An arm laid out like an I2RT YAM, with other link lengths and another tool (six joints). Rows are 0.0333 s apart.
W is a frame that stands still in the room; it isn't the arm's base.
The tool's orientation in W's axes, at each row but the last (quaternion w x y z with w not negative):
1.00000 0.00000 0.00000 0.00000
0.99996 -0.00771 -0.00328 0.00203
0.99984 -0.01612 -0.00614 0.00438
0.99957 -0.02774 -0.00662 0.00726
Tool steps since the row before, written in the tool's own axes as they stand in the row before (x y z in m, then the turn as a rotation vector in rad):
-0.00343 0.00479 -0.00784 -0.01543 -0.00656 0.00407
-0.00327 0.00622 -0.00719 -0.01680 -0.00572 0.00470
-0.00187 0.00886 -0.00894 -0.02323 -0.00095 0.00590
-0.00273 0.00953 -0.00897 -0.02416 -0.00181 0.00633
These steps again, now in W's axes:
-0.00343 0.00479 -0.00784 -0.01543 -0.00656 0.00407
-0.00325 0.00609 -0.00731 -0.01681 -0.00572 0.00468
-0.00183 0.00855 -0.00924 -0.02329 -0.00097 0.00565
-0.00274 0.00898 -0.00952 -0.02422 -0.00182 0.00611

